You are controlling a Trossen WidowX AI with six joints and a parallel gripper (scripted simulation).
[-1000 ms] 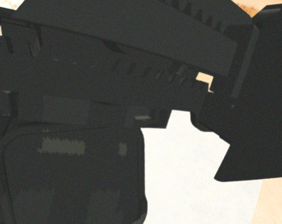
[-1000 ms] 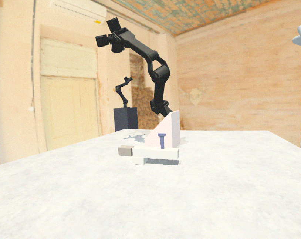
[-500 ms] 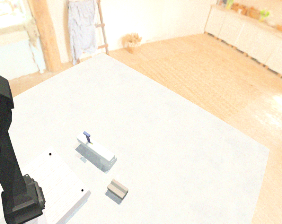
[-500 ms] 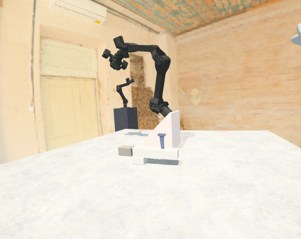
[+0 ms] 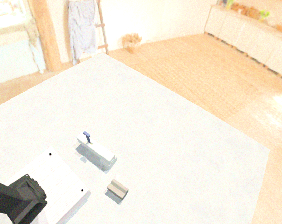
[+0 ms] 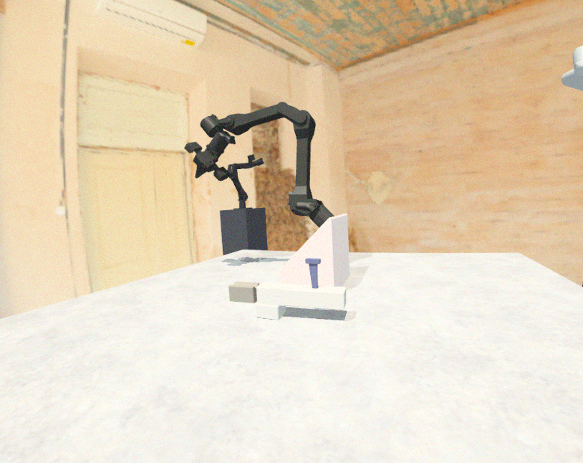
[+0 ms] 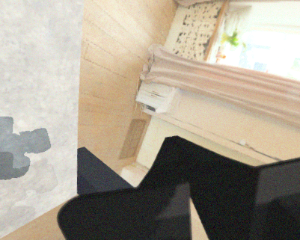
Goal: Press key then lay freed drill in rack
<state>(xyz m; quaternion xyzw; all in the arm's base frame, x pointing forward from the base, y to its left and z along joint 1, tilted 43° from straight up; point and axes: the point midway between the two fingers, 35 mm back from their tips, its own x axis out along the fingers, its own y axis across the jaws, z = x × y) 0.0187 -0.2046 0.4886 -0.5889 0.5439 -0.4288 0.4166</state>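
My gripper tip is now 560 mm to the right of the blue key, 260 mm above it and 230 mm short of it. Also, from my gripper tip: drill (510 mm to the left, 310 mm below, 240 mm ahead); then white block (530 mm to the left, 320 mm below, 230 mm ahead); then grey rack (350 mm to the left, 340 mm below, 190 mm ahead).
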